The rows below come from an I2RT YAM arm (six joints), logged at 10 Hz.
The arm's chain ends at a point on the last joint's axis. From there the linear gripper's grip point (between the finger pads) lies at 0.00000 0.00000 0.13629 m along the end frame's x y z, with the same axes.
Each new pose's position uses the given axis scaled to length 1; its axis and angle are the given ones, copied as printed.
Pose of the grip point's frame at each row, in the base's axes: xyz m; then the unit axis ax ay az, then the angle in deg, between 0 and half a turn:
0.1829, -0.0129, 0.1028, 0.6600, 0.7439, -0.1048, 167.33
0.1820, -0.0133, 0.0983, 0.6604, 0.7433, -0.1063, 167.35
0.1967, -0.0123, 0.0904, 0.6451, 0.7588, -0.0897, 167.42
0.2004, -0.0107, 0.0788, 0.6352, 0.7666, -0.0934, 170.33
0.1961, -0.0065, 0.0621, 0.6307, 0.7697, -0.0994, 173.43
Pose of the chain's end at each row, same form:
0.1793, 0.0278, 0.2328, 0.6600, 0.7439, -0.1048, 167.33
0.1787, 0.0277, 0.2282, 0.6604, 0.7433, -0.1063, 167.35
0.1898, 0.0252, 0.2213, 0.6451, 0.7588, -0.0897, 167.42
0.1989, 0.0232, 0.2108, 0.6352, 0.7666, -0.0934, 170.33
0.2011, 0.0241, 0.1948, 0.6307, 0.7697, -0.0994, 173.43

